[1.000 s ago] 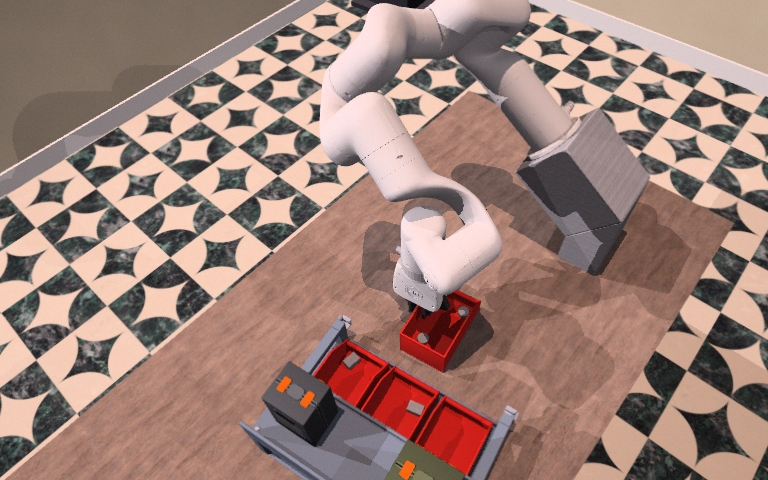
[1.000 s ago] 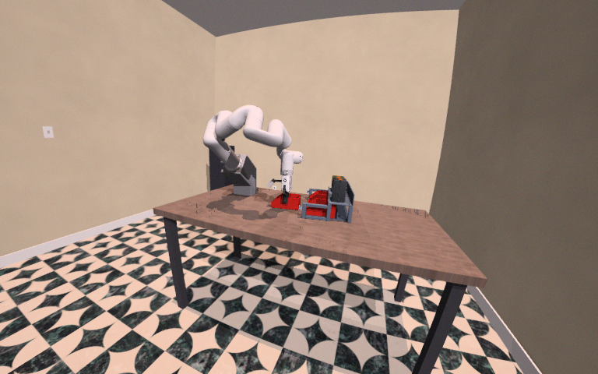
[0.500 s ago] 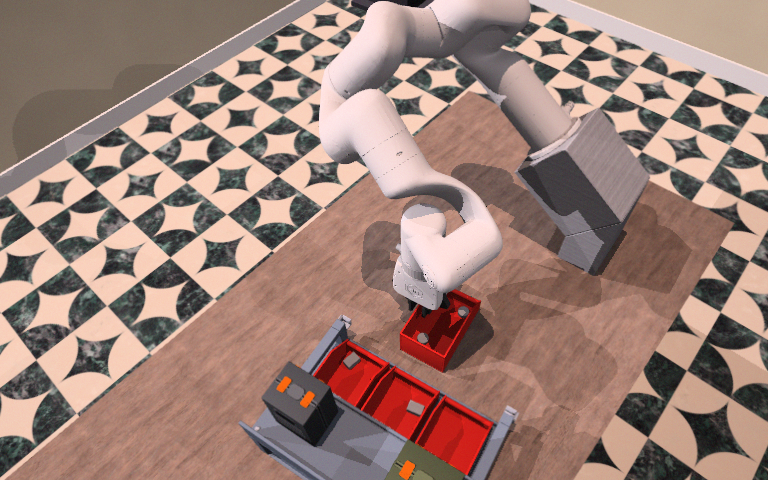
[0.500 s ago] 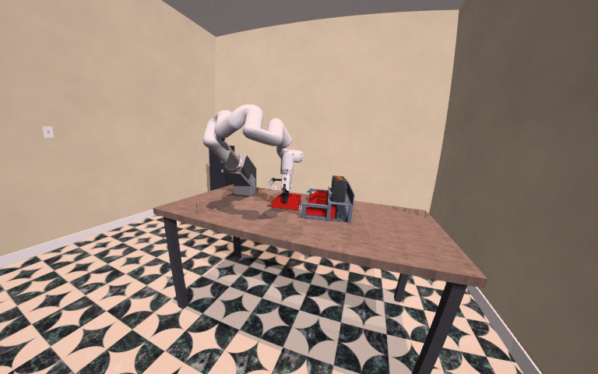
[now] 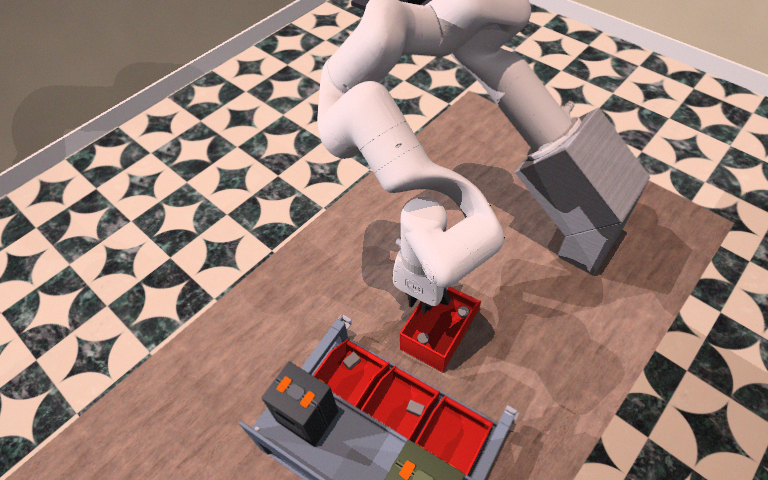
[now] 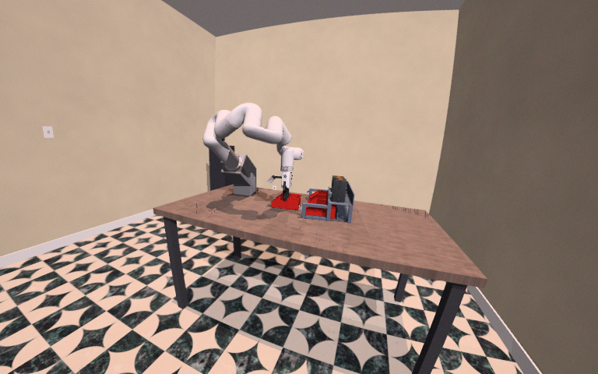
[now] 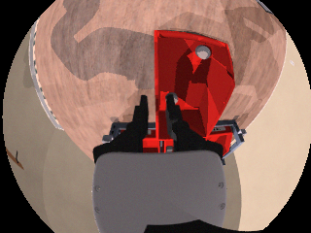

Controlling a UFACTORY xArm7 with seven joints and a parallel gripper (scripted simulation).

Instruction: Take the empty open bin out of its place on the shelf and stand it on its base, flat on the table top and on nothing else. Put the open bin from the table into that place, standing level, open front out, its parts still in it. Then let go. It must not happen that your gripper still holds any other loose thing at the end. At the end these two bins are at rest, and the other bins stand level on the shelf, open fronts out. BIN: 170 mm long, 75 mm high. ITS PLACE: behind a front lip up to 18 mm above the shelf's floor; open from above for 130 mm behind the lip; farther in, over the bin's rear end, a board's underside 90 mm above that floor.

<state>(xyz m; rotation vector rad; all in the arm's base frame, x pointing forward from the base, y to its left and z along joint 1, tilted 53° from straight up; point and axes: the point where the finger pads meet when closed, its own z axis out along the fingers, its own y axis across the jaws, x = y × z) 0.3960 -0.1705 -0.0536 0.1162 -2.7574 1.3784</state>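
Now: hand 300 mm short of the olive box, 210 mm to the right of it and 60 mm below it.
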